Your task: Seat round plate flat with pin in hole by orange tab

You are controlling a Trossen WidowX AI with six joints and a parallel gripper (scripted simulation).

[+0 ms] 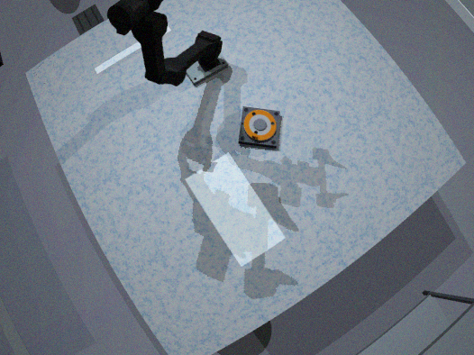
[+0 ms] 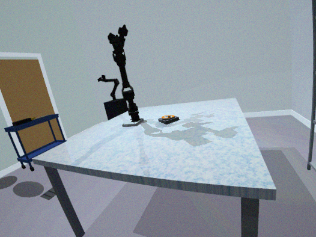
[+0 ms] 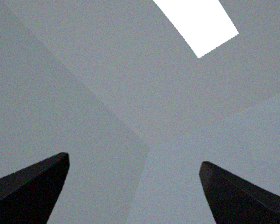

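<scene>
Now: the square base 18 cm ahead of my gripper tip, 9 cm to the left of it and 72 cm below it.
</scene>
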